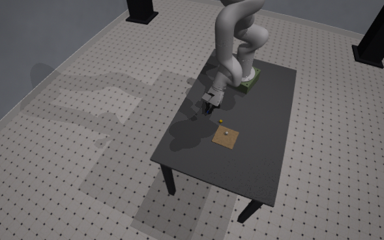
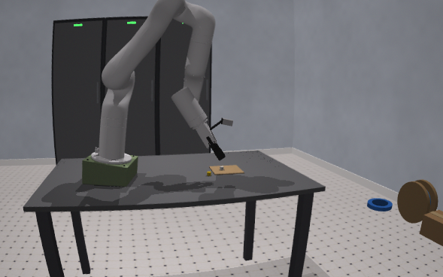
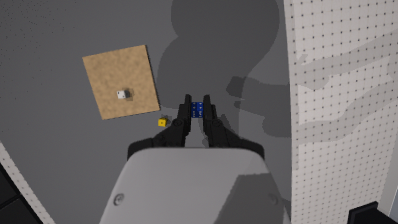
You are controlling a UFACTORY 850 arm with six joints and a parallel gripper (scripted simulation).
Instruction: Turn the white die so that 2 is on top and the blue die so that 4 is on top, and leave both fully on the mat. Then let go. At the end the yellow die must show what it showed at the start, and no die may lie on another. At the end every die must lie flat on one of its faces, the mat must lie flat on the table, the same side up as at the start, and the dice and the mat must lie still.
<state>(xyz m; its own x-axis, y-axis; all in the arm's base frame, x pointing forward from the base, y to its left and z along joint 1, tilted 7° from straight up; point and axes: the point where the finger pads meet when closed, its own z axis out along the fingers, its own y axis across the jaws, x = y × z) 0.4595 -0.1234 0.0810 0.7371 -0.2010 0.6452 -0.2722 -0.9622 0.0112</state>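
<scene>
My gripper is now 2 cm past the yellow die, 9 cm to the right of it and 11 cm above it. From my hand the other things lie so: blue die (2 cm below); then white die (6 cm ahead, 15 cm to the left, 10 cm below); then tan mat (8 cm ahead, 15 cm to the left, 11 cm below).
</scene>
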